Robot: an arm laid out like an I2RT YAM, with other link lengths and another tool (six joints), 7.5 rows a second.
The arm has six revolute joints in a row. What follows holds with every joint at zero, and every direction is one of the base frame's. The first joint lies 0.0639 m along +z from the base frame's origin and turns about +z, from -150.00 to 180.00 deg. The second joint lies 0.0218 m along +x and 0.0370 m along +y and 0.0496 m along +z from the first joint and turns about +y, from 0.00 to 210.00 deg. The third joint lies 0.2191 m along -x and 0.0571 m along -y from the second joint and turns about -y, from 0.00 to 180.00 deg. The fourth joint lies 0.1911 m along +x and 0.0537 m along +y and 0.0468 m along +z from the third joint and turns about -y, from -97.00 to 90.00 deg. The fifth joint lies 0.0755 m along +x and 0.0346 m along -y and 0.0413 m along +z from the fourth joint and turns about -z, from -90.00 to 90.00 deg. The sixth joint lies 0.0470 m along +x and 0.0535 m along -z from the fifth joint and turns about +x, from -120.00 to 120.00 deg. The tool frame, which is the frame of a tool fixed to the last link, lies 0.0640 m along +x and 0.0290 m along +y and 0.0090 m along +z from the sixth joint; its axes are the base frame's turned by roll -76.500, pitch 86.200 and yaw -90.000 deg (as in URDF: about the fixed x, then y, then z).
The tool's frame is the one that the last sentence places.
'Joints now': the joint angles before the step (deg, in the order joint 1, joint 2, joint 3, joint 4, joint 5, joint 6). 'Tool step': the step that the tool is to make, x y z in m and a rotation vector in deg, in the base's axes. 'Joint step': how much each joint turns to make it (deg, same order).
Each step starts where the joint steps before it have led.
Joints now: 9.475, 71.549, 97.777, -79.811, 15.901, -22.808
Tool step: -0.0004, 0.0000, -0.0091, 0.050, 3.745, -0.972
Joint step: 0.005, 1.844, 0.014, -2.192, 0.002, 1.229
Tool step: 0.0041, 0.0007, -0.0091, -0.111, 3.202, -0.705
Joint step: -0.005, 2.414, -0.033, -0.961, -0.002, 0.847
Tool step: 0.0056, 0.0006, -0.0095, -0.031, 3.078, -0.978
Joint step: -0.107, 2.703, -0.005, -0.616, -0.021, 1.030
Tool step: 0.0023, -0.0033, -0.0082, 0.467, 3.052, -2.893
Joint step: -1.024, 2.132, 0.039, -1.442, -0.094, 2.169
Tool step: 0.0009, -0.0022, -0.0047, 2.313, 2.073, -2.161
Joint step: -1.819, 1.188, -0.027, -0.866, -2.267, 1.283
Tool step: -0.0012, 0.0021, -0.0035, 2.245, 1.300, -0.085
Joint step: -0.715, 0.222, -0.743, -0.130, -2.446, 0.203
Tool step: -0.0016, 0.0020, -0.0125, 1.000, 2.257, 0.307
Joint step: -0.117, 0.002, -3.572, 1.433, -1.292, -0.029
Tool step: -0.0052, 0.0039, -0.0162, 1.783, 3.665, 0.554
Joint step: -0.002, 0.139, -4.431, 1.097, -2.209, 0.019
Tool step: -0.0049, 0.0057, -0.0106, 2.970, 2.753, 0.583
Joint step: -0.106, 0.072, -3.156, 0.779, -3.299, 0.003
